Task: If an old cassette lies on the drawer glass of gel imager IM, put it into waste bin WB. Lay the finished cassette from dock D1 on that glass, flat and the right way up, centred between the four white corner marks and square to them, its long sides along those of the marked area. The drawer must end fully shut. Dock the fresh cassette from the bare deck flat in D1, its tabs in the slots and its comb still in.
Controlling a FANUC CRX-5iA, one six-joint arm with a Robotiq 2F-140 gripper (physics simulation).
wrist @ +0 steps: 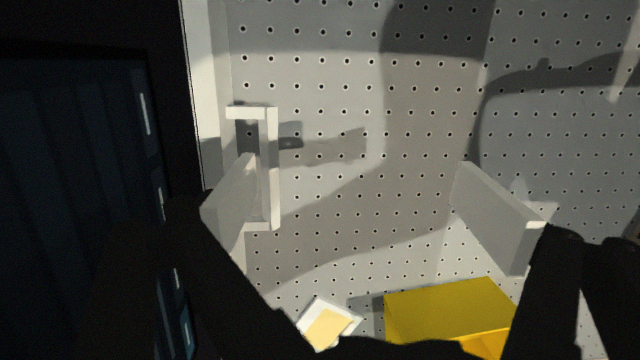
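My gripper [354,178] is open and empty above the perforated deck. Its left finger pad overlaps the lower part of the white drawer handle [273,170] in the view; whether they touch I cannot tell. The handle stands out from the pale drawer front [223,60] of the gel imager [167,100] at the left. The drawer glass does not show. A white cassette with a yellow gel area [327,325] lies turned at an angle on the deck at the bottom, partly hidden by the gripper. A yellow bin [445,310] stands to its right, partly covered by the gripper. Dock D1 does not show.
The imager's dark screen [75,150] fills the left side, beside the gripper's left linkage. The perforated deck [330,190] spreads across the middle and right, crossed by broad shadows. The bin stands below the right finger pad in the view.
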